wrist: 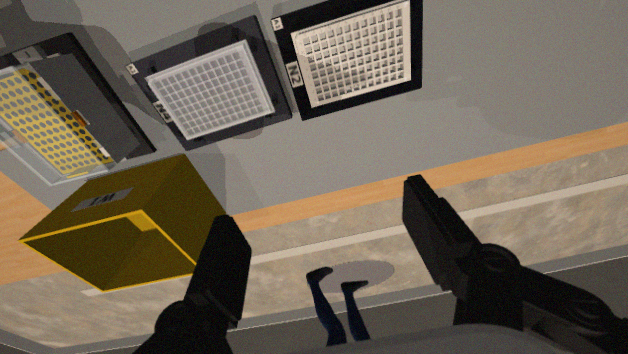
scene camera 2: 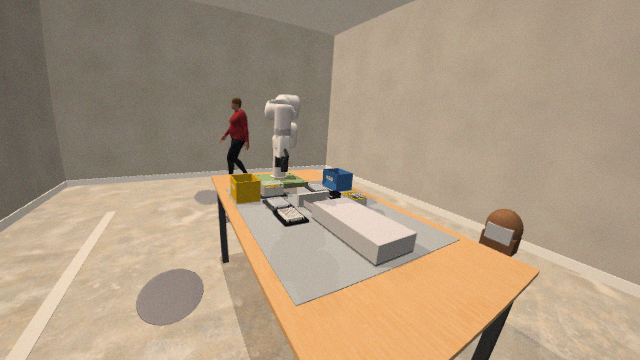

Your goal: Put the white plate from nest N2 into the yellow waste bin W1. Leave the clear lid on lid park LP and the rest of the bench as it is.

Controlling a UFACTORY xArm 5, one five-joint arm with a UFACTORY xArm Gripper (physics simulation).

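The white plate lies flat in the black nest N2. The yellow waste bin W1 stands upright near the table edge; the floor of its inside is hidden in the wrist view. My gripper is open and empty, pointing down above the bench at the robot's end. In the wrist view, its left finger overlaps the bin's right corner, and N2 is beyond the fingertips. A pale flat piece lies near the blue bin; I cannot tell if it is the clear lid on LP.
Another pale plate sits in the dark nest beside N2. A clear box with a yellow rack stands by the bin. A long white block, a blue bin and a small yellow rack are on the table. A person is behind it.
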